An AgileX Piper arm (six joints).
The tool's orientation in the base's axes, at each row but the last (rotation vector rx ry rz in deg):
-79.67 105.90 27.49
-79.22 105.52 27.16
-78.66 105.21 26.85
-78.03 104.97 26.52
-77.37 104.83 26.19
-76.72 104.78 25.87
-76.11 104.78 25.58
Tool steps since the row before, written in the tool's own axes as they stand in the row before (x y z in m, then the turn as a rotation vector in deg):
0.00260 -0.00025 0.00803 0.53 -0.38 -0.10
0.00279 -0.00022 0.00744 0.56 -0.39 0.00
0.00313 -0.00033 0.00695 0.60 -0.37 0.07
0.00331 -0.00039 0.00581 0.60 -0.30 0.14
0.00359 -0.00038 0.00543 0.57 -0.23 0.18
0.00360 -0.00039 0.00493 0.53 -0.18 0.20
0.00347 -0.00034 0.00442 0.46 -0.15 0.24
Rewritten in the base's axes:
0.00270 0.00374 -0.00707 0.26 -0.54 -0.28
0.00252 0.00325 -0.00680 0.30 -0.49 -0.37
0.00249 0.00267 -0.00670 0.30 -0.46 -0.44
0.00217 0.00177 -0.00609 0.26 -0.39 -0.50
0.00204 0.00134 -0.00605 0.22 -0.32 -0.51
0.00190 0.00099 -0.00573 0.18 -0.26 -0.50
0.00169 0.00075 -0.00532 0.18 -0.18 -0.48

